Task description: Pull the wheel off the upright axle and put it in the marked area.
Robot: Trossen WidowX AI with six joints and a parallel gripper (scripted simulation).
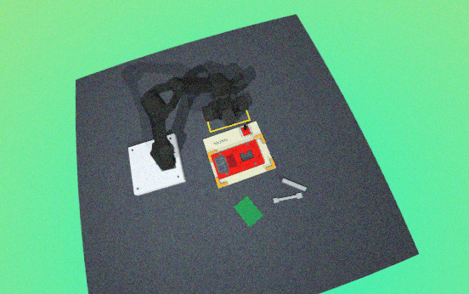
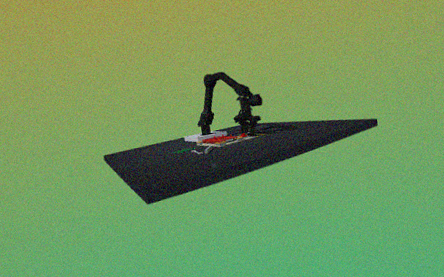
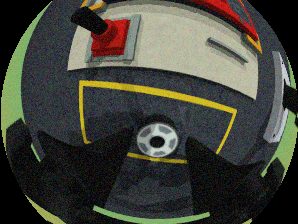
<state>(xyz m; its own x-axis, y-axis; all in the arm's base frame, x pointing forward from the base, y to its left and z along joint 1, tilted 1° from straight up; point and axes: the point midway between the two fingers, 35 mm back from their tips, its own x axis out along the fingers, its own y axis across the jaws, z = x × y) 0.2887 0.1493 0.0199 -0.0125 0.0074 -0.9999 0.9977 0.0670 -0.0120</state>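
The wheel is right at my gripper tip. Round my gripper tip: green square: 42 cm to the right, 1 cm below, 1 cm behind.
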